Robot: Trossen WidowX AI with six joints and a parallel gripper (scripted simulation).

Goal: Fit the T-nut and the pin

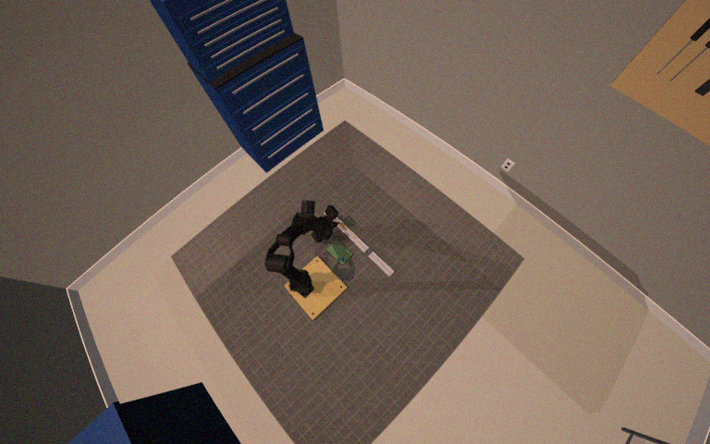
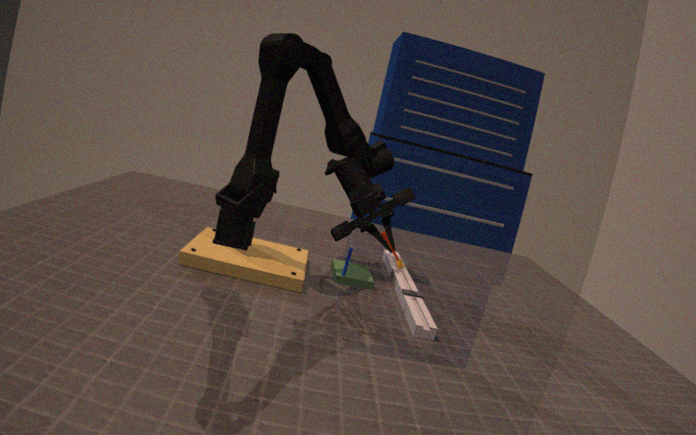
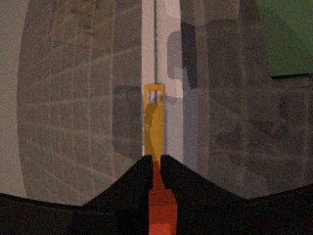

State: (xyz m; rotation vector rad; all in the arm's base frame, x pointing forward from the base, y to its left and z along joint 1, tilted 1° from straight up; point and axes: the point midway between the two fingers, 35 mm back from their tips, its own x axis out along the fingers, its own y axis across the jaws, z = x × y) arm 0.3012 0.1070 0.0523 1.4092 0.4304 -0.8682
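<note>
My gripper tip is now 2 cm to the left of the brass T-nut. Also, from my gripper tip: green tray (10 cm behind, 12 cm to the right, 4 cm below); blue pin (11 cm behind, 14 cm to the right, 2 cm below).
</note>
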